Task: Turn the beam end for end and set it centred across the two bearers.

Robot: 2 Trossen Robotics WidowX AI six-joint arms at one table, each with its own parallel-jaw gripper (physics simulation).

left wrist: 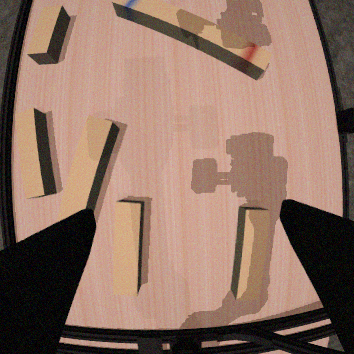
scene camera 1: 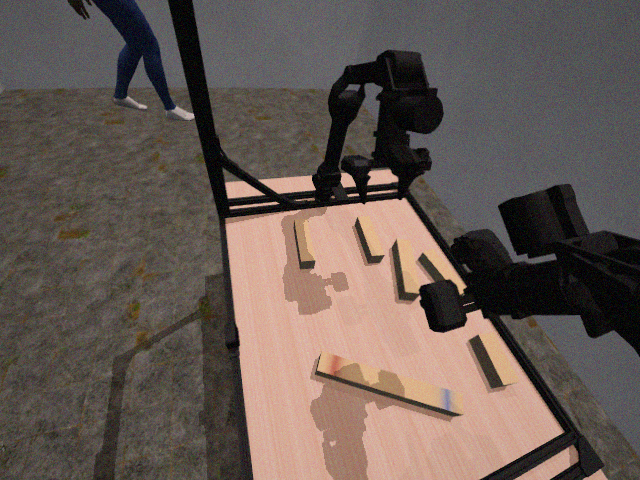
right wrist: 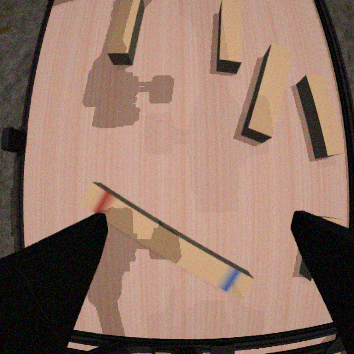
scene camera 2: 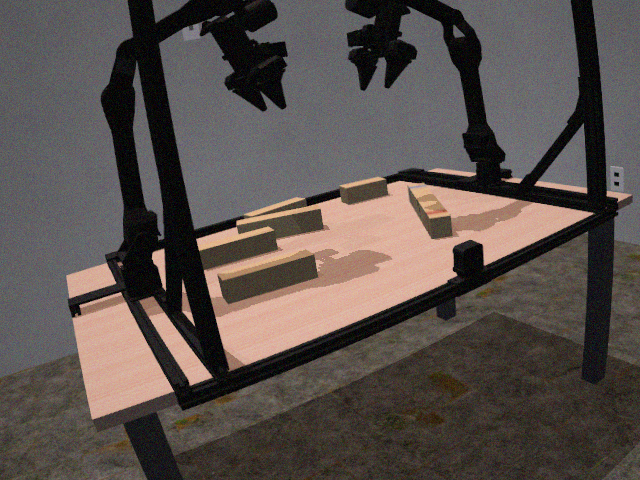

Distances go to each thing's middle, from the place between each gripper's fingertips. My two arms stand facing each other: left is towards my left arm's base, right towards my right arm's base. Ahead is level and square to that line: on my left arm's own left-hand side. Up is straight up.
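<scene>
Beam (scene camera 1: 388, 384): 28 cm below my left hand, 32 cm to the right of it, 4 cm behind it.
Beam, 29 cm below my right hand, 4 cm behind it, 8 cm to the right of it. By its middle, the beam is nearer to my right hand than to my left hand.
</scene>
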